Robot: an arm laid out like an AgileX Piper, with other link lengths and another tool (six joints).
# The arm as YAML. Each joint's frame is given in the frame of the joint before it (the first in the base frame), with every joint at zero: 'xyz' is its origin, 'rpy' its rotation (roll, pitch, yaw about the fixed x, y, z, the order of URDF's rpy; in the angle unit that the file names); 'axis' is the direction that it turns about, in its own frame. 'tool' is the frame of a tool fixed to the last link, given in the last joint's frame.
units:
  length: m
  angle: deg
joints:
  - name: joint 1
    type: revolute
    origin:
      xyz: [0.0, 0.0, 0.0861]
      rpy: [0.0, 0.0, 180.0]
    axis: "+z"
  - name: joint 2
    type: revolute
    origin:
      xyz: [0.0, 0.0, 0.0]
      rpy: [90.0, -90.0, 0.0]
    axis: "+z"
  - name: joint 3
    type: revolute
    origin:
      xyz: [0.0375, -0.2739, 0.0]
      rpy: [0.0, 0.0, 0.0]
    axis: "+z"
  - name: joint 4
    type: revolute
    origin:
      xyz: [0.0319, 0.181, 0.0]
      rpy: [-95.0, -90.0, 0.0]
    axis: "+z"
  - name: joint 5
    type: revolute
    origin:
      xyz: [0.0, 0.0, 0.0]
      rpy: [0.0, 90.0, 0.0]
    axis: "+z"
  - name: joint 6
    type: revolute
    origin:
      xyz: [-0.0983, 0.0, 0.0]
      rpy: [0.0, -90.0, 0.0]
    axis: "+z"
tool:
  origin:
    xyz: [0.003, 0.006, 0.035]
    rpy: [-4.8, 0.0, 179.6]
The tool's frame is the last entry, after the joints.
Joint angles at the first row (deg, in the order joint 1, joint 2, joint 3, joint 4, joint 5, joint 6):
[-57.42, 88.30, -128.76, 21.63, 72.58, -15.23]
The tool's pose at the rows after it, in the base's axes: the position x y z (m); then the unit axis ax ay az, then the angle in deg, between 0 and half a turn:
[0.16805 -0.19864 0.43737 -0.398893 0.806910 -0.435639 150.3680]
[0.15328 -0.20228 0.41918 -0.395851 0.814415 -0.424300 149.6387]
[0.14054 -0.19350 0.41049 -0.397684 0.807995 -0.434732 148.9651]
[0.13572 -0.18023 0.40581 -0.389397 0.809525 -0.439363 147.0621]
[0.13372 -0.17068 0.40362 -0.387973 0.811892 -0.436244 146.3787]
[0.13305 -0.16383 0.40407 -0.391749 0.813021 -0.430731 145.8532]
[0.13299 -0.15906 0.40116 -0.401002 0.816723 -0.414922 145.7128]
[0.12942 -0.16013 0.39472 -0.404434 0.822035 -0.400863 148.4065]
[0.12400 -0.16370 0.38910 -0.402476 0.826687 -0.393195 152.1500]
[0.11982 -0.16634 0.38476 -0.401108 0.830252 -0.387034 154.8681]
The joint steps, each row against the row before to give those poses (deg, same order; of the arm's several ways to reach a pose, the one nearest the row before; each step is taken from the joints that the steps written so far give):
[-7.11, -2.50, 8.56, 8.05, -0.67, -4.87]
[-6.09, -3.18, 10.16, 6.52, -2.04, -7.18]
[-4.43, -4.28, 8.54, 5.58, -1.90, -6.89]
[-1.43, -3.71, 5.92, 3.20, -1.35, -1.70]
[-0.24, -1.99, 2.27, 0.65, 0.28, 0.12]
[-0.10, -0.86, 0.21, 0.27, 1.34, 0.48]
[0.00, -0.22, 0.00, -0.22, 2.20, 0.25]
[0.00, 0.00, 0.13, -2.93, 1.15, 0.00]
[0.00, 0.00, 0.00, -3.90, 0.22, 0.08]
[0.00, 0.00, 0.13, -2.83, 0.13, 0.01]

